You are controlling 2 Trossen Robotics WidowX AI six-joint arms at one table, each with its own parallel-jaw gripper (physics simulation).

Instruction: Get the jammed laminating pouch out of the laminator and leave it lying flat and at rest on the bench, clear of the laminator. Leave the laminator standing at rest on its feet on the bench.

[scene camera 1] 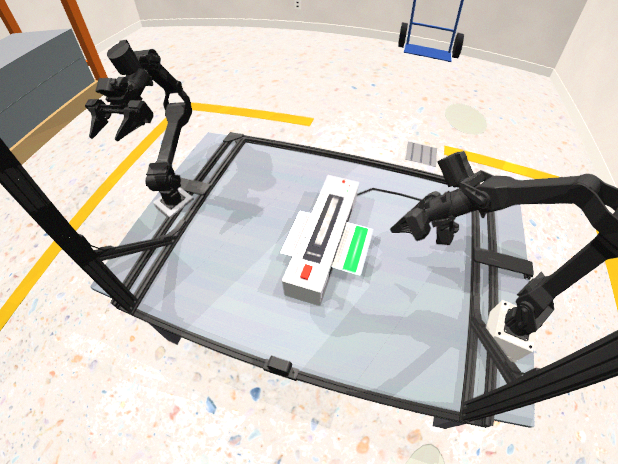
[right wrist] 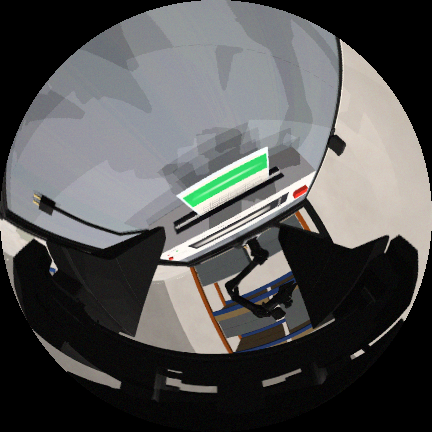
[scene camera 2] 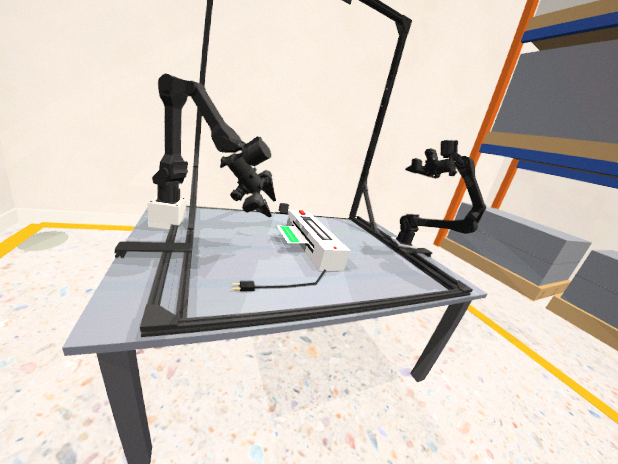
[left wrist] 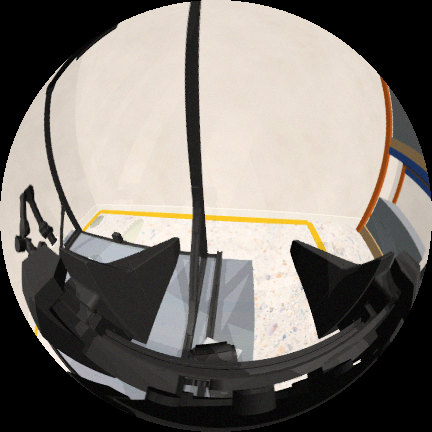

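Where they show: left gripper, fingertip midpoint: (scene camera 1: 102, 139) (right wrist: 294, 281) (left wrist: 237, 245); right gripper, fingertip midpoint: (scene camera 1: 397, 224) (right wrist: 222, 232) (scene camera 2: 273, 208); left arm's base, link origin: (scene camera 1: 172, 199) (right wrist: 250, 239) (scene camera 2: 403, 242) (left wrist: 215, 357); right arm's base, link origin: (scene camera 1: 517, 325) (scene camera 2: 168, 200) (left wrist: 53, 241).
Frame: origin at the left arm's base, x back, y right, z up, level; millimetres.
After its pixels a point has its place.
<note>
The white laminator (scene camera 1: 296, 283) @(z 52, x -521, y -2 mm) (scene camera 2: 332, 258) @(z 22, x -417, y -359 mm) stands upright on the bench (scene camera 1: 225, 295) @(z -28, x -370, y 111 mm) (scene camera 2: 280, 302) @(z -28, x -561, y -551 mm). The laminating pouch (scene camera 1: 356, 249) @(z 11, x -565, y -193 mm) (scene camera 2: 290, 234) @(z 13, x -558, y -205 mm) (right wrist: 227, 181) @(z 12, x -559, y -196 mm), white with a green band, sticks out of the slot on the side facing my right arm; a white sheet-like part (scene camera 1: 295, 234) @(z 11, x -407, y -132 mm) also shows on the opposite side in scene camera 1. My right gripper (scene camera 1: 404, 234) @(z 114, x -635, y -252 mm) (scene camera 2: 272, 207) @(z 114, x -635, y -252 mm) (right wrist: 222, 232) @(z 114, x -635, y -252 mm) is open and empty, in the air beyond the pouch's free edge, apart from it. My left gripper (scene camera 1: 104, 138) @(z 330, x -34, y 111 mm) (scene camera 2: 411, 167) @(z 330, x -34, y 111 mm) (left wrist: 237, 245) @(z 330, x -34, y 111 mm) is open and empty, raised high, far from the laminator.
A black cord (scene camera 1: 387, 191) @(z -22, x -511, y -465 mm) (scene camera 2: 287, 286) @(z -23, x -548, y -486 mm) (right wrist: 85, 222) @(z -23, x -555, y -482 mm) runs from the laminator's end to a plug (scene camera 2: 246, 285) @(z -14, x -652, y -524 mm) (right wrist: 46, 204) @(z -14, x -655, y -505 mm) on the bench. A black metal frame (scene camera 1: 345, 156) @(z -9, x -315, y -510 mm) (scene camera 2: 320, 308) @(z -11, x -465, y -571 mm) runs along the bench edges, with upright posts (scene camera 1: 45, 220) @(z 354, x -208, y 313 mm) (scene camera 2: 385, 95) @(z 661, x -208, y 300 mm) and a small black block (scene camera 1: 279, 365) @(z 26, x -611, y 166 mm) (right wrist: 337, 144) @(z 10, x -613, y 146 mm).
</note>
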